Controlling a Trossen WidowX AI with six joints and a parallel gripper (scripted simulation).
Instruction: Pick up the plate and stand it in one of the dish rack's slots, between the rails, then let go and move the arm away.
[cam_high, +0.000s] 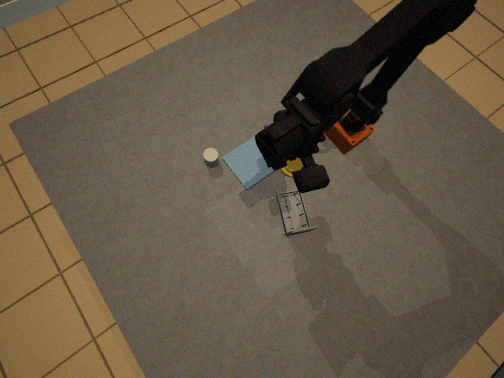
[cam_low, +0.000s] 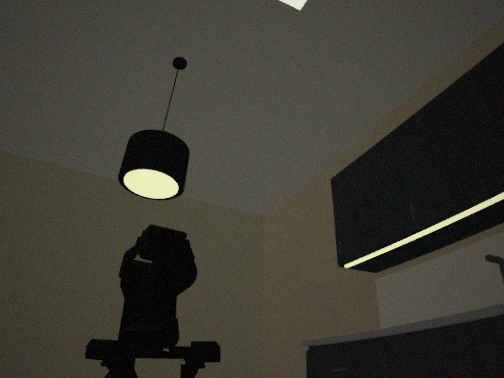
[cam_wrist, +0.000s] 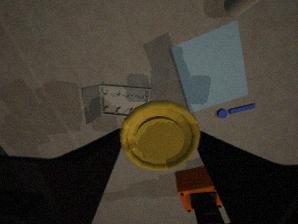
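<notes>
My gripper tip is now 1 cm short of the grey dish rack, 8 cm to the right of it and 14 cm above it. The rest, counted from my gripper tip: blue utensil: 6 cm behind, 16 cm to the right, 16 cm below; blue mat: 3 cm ahead, 12 cm to the right, 16 cm below; yellow plate: 1 cm above.
</notes>
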